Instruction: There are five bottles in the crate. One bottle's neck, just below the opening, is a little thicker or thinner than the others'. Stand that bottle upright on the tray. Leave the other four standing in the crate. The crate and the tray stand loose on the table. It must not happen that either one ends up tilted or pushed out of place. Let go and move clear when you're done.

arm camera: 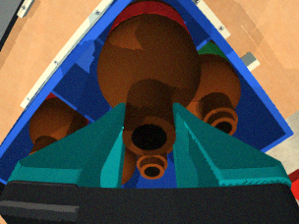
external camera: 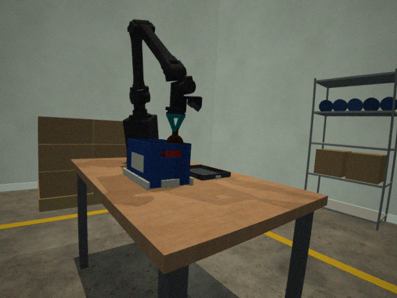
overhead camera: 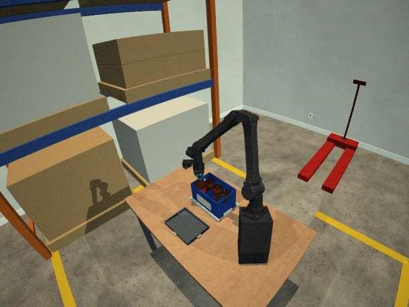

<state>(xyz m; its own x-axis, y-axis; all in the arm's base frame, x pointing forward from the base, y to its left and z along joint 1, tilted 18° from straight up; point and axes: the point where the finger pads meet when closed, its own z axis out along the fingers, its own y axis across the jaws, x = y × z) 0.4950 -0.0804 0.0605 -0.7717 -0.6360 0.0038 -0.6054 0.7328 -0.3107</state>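
Now: hand 6 cm above the bottle. The rest, counted from my hand: crate: 9 cm behind, 3 cm to the right, 15 cm below; dark tray: 8 cm behind, 25 cm to the left, 22 cm below.
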